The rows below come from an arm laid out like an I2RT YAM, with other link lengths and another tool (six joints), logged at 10 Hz.
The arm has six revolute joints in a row. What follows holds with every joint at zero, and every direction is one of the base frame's. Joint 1 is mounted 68.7 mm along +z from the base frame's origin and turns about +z. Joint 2 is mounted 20.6 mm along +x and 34.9 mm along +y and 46.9 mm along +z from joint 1 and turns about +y. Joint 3 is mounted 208.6 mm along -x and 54.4 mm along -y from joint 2 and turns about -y. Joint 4 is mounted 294.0 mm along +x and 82.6 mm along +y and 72.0 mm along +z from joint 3 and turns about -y. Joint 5 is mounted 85.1 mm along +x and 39.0 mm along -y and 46.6 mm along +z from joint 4 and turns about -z. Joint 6 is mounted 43.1 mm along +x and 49.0 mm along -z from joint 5 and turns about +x. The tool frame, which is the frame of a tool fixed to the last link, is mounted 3.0 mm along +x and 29.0 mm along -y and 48.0 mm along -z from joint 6; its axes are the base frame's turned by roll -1.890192, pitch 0.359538 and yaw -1.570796 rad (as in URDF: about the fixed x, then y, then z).
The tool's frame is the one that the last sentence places.
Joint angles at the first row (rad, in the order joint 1, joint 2, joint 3, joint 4, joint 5, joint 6):
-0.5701, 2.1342, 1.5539, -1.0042, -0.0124, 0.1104
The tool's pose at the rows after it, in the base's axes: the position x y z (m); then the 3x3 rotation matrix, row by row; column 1 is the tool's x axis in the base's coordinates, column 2 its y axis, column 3 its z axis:
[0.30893 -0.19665 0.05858], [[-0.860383 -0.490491 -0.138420], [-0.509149 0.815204 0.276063], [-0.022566 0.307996 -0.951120]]
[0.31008 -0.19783 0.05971], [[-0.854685 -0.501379 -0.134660], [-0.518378 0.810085 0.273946], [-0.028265 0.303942 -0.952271]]
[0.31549 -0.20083 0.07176], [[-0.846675 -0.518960 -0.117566], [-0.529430 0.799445 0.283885], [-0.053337 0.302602 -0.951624]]
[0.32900 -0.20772 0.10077], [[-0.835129 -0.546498 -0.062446], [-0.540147 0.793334 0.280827], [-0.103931 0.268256 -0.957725]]
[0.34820 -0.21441 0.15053], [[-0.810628 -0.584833 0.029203], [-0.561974 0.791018 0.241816], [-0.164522 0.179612 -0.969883]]
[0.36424 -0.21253 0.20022], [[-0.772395 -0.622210 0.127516], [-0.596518 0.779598 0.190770], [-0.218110 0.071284 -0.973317]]
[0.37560 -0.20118 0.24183], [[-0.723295 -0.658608 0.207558], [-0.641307 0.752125 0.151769], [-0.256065 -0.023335 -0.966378]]
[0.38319 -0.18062 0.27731], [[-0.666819 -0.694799 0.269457], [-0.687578 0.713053 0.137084], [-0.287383 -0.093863 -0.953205]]
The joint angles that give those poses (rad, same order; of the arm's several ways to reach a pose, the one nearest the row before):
-0.5701, 2.1342, 1.5539, -0.9749, -0.0174, 0.1070
-0.5701, 2.1342, 1.5593, -0.9741, -0.0208, 0.0963
-0.5701, 2.1345, 1.6054, -1.0084, -0.0433, 0.0833
-0.5690, 2.1349, 1.7149, -1.0653, -0.0753, 0.0738
-0.5590, 2.1349, 1.8934, -1.1381, -0.0963, 0.0666
-0.5358, 2.1346, 2.0655, -1.1904, -0.1070, 0.0620
-0.4992, 2.1341, 2.2074, -1.2312, -0.1127, 0.0555
-0.4488, 2.1338, 2.3303, -1.2766, -0.1215, 0.0544

